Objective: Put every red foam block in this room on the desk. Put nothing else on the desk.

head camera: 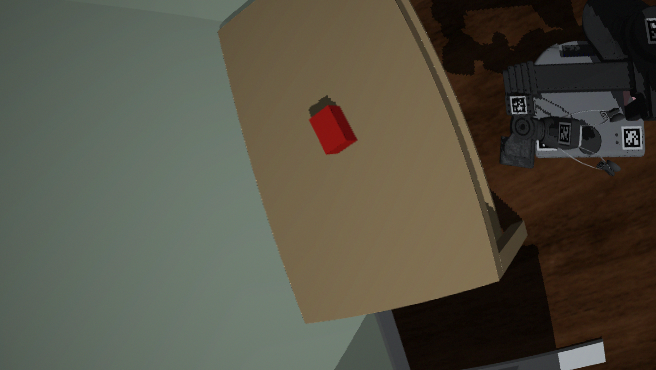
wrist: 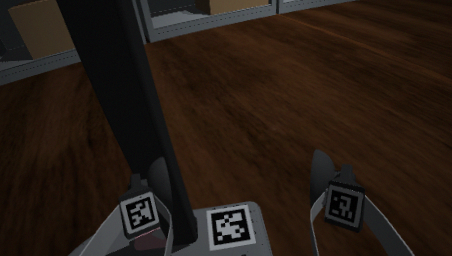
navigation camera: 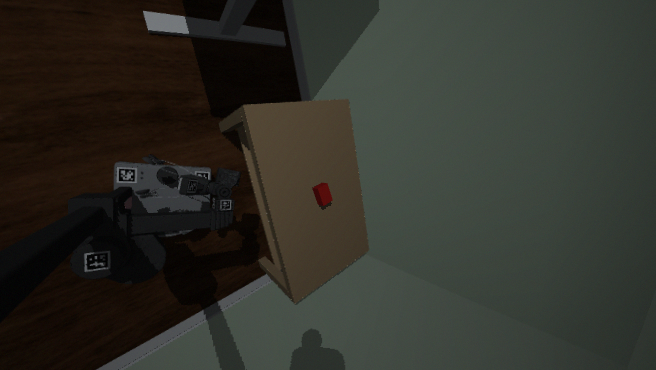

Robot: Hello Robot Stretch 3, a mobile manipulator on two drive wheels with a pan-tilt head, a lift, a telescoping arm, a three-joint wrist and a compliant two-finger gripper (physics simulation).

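Seen in the pictures: gripper, between the fingertips: [head camera: 621, 142] [wrist: 239, 174] [navigation camera: 140, 175]; robot's base, origin of its link: [head camera: 587, 139] [navigation camera: 167, 174].
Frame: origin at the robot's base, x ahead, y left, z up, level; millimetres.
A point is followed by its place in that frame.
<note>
A red foam block [head camera: 332, 131] @(y -580, x -32, z 495 mm) [navigation camera: 322, 194] @(y -576, x -36, z 496 mm) lies on a light wooden tabletop [head camera: 400, 225] @(y -452, x 173, z 450 mm) [navigation camera: 300, 135] @(y -464, x 220, z 450 mm); the wrist view does not show it. My gripper [head camera: 610, 141] @(y 77, x 10, z 328 mm) [navigation camera: 148, 176] @(y 77, x 10, z 328 mm) [wrist: 239, 174] @(y 77, x 10, z 328 mm) is open, its two fingertips wide apart with nothing between them. It is folded back over my base, beyond the long edge of the wooden tabletop and apart from the block. The frames do not make plain whether this wooden table is the desk.
A grey and white furniture foot [head camera: 580, 356] [navigation camera: 167, 23] stands on the floor past the table's short end. A green wall [head camera: 125, 175] @(y -912, x 22, z 843 mm) [navigation camera: 475, 150] @(y -858, x 184, z 1008 mm) runs behind the table. A grey shelf unit [wrist: 200, 28] @(y 1567, x 3, z 15 mm) holds brown boxes. My dark mast [wrist: 112, 75] @(y 116, x -67, z 402 mm) crosses the wrist view.
</note>
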